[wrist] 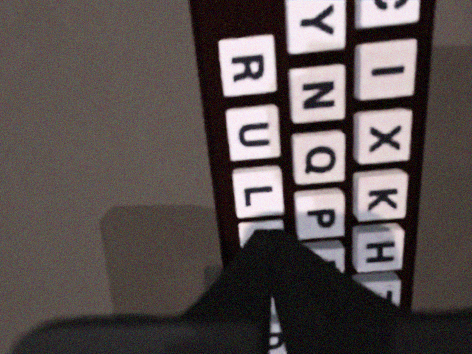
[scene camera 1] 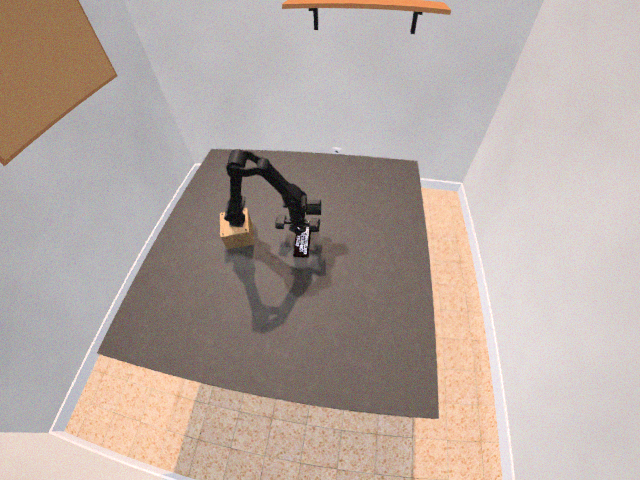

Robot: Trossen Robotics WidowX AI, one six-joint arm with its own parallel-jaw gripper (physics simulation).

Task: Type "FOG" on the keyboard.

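Places are measured from the arm's base along level axes (x ahead, y right, z down), in centimetres.
Pixels of known places: gripper, between the fingertips: (wrist: 267, 241) (scene camera 1: 299, 235); arm's base, origin of its link: (scene camera 1: 237, 220).
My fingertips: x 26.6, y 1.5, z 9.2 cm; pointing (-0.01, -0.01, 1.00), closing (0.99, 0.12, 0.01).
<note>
Ahead of a thing's pixels: the offset from my fingertips to its middle. Level surfaces: height alone.
The keyboard @(dx +1.6, dy +1.4, dz +0.3 cm) (scene camera 1: 301, 254) (wrist: 240, 20) is a narrow dark red board with white letter keys, lying on the table under the gripper. In the wrist view its left column shows R @(dx +0.1, dy -5.5, dz -0.2 cm) (wrist: 248, 66), U @(dx +0.0, dy -3.7, dz -0.2 cm) (wrist: 253, 133) and L @(dx -0.1, dy -1.9, dz -0.2 cm) (wrist: 258, 193). My gripper (scene camera 1: 300, 229) (wrist: 267, 241) is shut and empty, pointing down at the keyboard. Its tips cover most of the key @(dx -0.2, dy +0.0, dz +0.2 cm) (wrist: 252, 231) just below L, so that letter is hidden. Whether the tips touch that key, I cannot tell. Part of another key @(dx -0.3, dy +3.6, dz -0.2 cm) (wrist: 276, 327) shows through the narrow gap between the fingers. The F and O keys cannot be made out.
The arm stands on a wooden block (scene camera 1: 237, 237) on the dark table @(dz +1.1 cm) (scene camera 1: 361, 335), left of the keyboard. The arm's shadows fall across the table around the keyboard. An orange shelf (scene camera 1: 361, 6) is on the back wall, high above the table.
</note>
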